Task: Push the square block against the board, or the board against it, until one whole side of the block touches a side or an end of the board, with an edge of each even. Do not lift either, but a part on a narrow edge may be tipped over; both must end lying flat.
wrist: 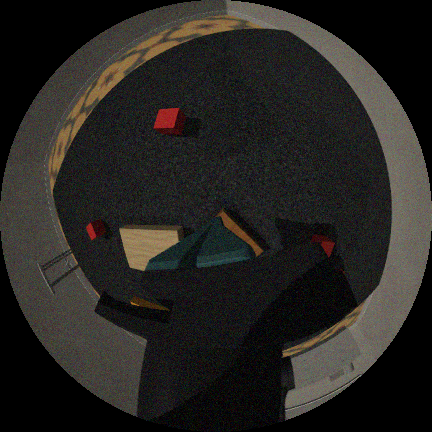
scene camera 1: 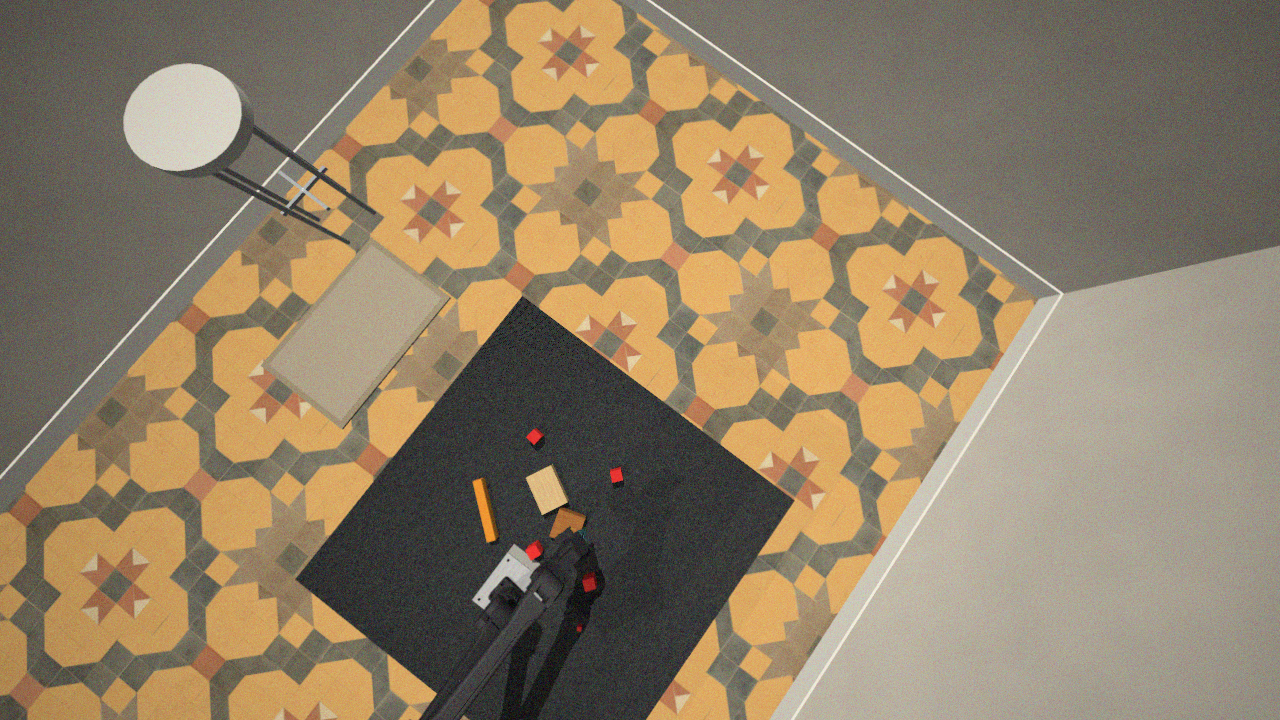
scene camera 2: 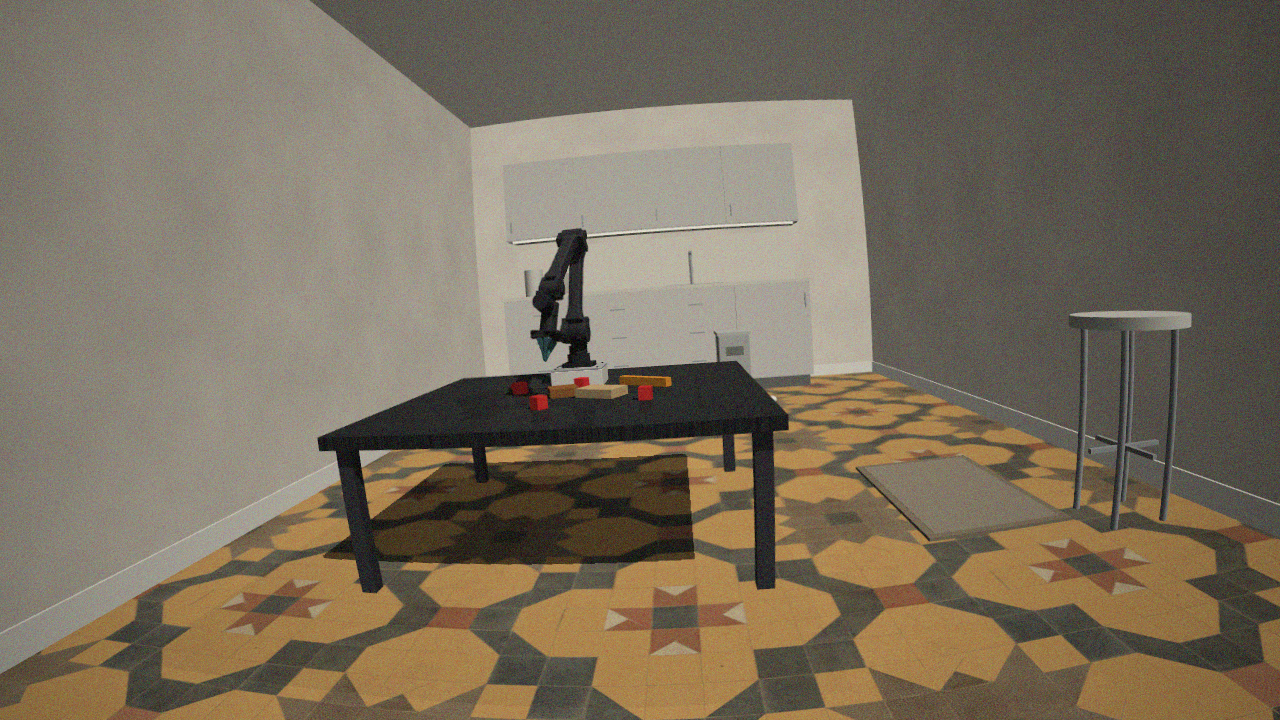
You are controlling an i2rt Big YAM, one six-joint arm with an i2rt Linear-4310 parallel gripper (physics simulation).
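Pixels of known places: gripper, between the fingertips: (wrist: 218, 222) (scene camera 1: 584, 528) (scene camera 2: 544, 361); arm's base, origin of its link: (scene camera 1: 510, 597) (scene camera 2: 579, 366).
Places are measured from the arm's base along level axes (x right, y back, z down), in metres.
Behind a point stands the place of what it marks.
Note:
The pale wooden board (scene camera 1: 546, 489) @[x -0.154, y -0.328, z 0.039 m] (scene camera 2: 601, 391) @[x -0.166, y -0.387, z 0.045 m] (wrist: 149, 246) @[x -0.140, y -0.338, z 0.039 m] lies flat on the black table (scene camera 1: 429, 420) @[x -0.651, y -0.210, z 0.069 m] (scene camera 2: 447, 425) @[x 0.210, y -0.756, z 0.069 m]. The brown square block (scene camera 1: 567, 521) @[x -0.021, y -0.297, z 0.039 m] (scene camera 2: 562, 392) @[x -0.018, y -0.330, z 0.051 m] (wrist: 241, 233) @[x 0.035, y -0.299, z 0.039 m] lies close to one end of the board, turned at an angle to it. In scene camera 1 its near corner is close to a board corner; I cannot tell whether they touch. My gripper (scene camera 1: 580, 535) @[x 0.026, y -0.355, z -0.059 m] (scene camera 2: 546, 359) @[x 0.026, y -0.355, z -0.059 m] (wrist: 218, 222) @[x 0.026, y -0.355, z -0.059 m] is shut and empty, above the table by the block's side away from the board. The fingers hide much of the block and a board corner in the wrist view.
An orange bar (scene camera 1: 484, 509) @[x -0.271, y -0.131, z 0.038 m] (scene camera 2: 644, 380) @[x -0.272, y -0.147, z 0.049 m] lies to the board's left in scene camera 1. Red cubes (scene camera 1: 534, 436) @[x -0.315, y -0.439, z 0.029 m] (scene camera 1: 616, 475) @[x 0.000, y -0.536, z 0.029 m] (scene camera 1: 534, 549) @[x -0.043, y -0.153, z 0.029 m] (scene camera 1: 588, 582) @[x 0.176, y -0.198, z 0.029 m] lie around the parts, one beside my white base plate (scene camera 1: 501, 577) @[x -0.067, y -0.026, z 0.000 m]. A small red piece (scene camera 1: 579, 628) @[x 0.264, y -0.050, z 0.053 m] lies farther down.

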